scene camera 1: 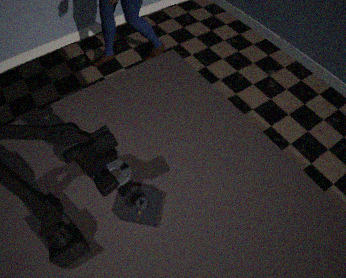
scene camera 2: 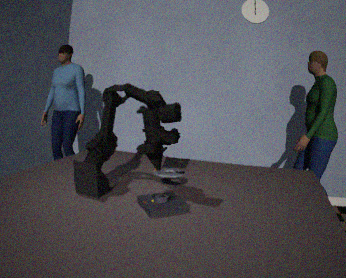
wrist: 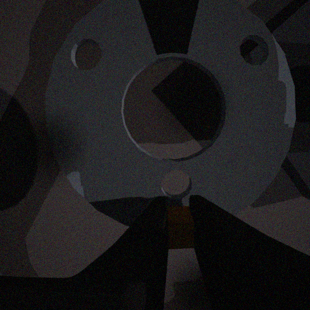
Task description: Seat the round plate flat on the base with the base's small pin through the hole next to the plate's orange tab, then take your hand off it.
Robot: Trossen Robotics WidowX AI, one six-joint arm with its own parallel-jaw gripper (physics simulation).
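Frame: origin at the arm's base, x ahead, y left, z up, level; centimetres.
Where they show: gripper, fingertip midpoint: (scene camera 1: 105, 178) (scene camera 2: 158, 169); arm's base, origin of the base link: (scene camera 1: 63, 243) (scene camera 2: 90, 169).
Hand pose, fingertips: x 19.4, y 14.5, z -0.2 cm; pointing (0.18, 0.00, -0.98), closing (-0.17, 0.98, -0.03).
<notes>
Each offset is from my fingertips to the top centre of the thing. "*": to the spot under its first point. Level surfaces: height alone.
The round grey plate @(dx +3.9, dy +0.7, dz +1.3 cm) (scene camera 1: 123, 175) (scene camera 2: 172, 174) (wrist: 260, 125) hangs above the table, apart from the base, behind it in scene camera 2. My gripper (scene camera 2: 159, 169) (wrist: 177, 205) is shut on the plate's orange tab (wrist: 180, 230). The small hole (wrist: 176, 183) beside the tab shows a pale surface through it. The dark square base @(dx +7.6, dy -11.6, dz -4.6 cm) (scene camera 1: 152, 216) (scene camera 2: 172, 210) lies on the table, with a round raised centre (scene camera 1: 140, 202) (scene camera 2: 161, 198) and a small yellow pin-like dot @(* dx +5.4, dy -14.4, dz -5.7 cm) (scene camera 1: 139, 213) (scene camera 2: 153, 200) near it. In the wrist view I cannot make out the base's pin.
The table @(dz -8.4 cm) (scene camera 1: 225, 225) (scene camera 2: 250, 235) carries dark shadows of the arm and plate. The arm's base (scene camera 2: 90, 180) stands left of the square base in scene camera 2. Two people (scene camera 2: 67, 92) (scene camera 2: 322, 110) stand beyond the table's far edge.
</notes>
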